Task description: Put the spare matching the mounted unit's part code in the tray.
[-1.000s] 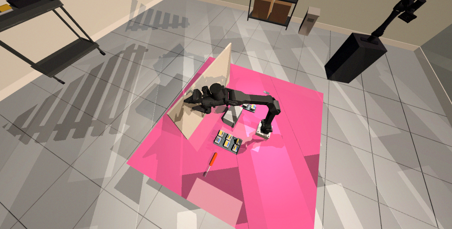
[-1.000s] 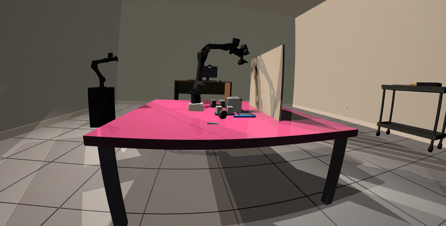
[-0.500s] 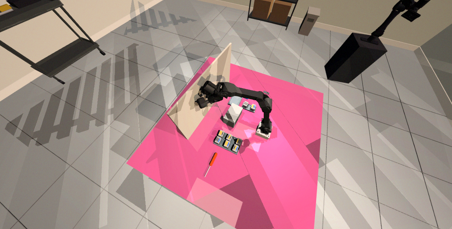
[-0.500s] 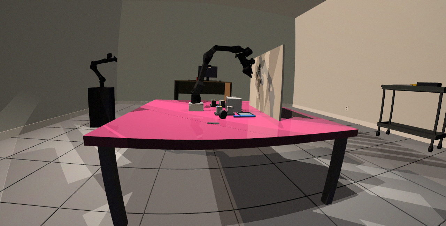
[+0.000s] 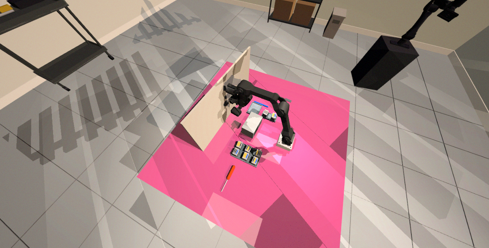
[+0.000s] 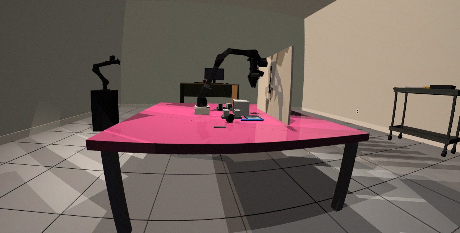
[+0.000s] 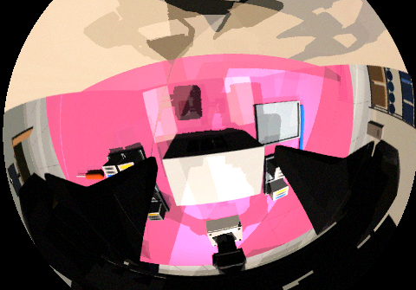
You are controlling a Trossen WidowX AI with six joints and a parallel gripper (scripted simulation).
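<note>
Right now my gripper tip is 180 mm past the spare, 160 mm above it and 120 mm to the left of it. Also, from my gripper tip: tall beige board (130 mm ahead, 40 mm to the right, 30 mm above); grey tray (200 mm below, 160 mm to the right, 80 mm behind); grey box (150 mm below, 90 mm behind, 30 mm to the left).
</note>
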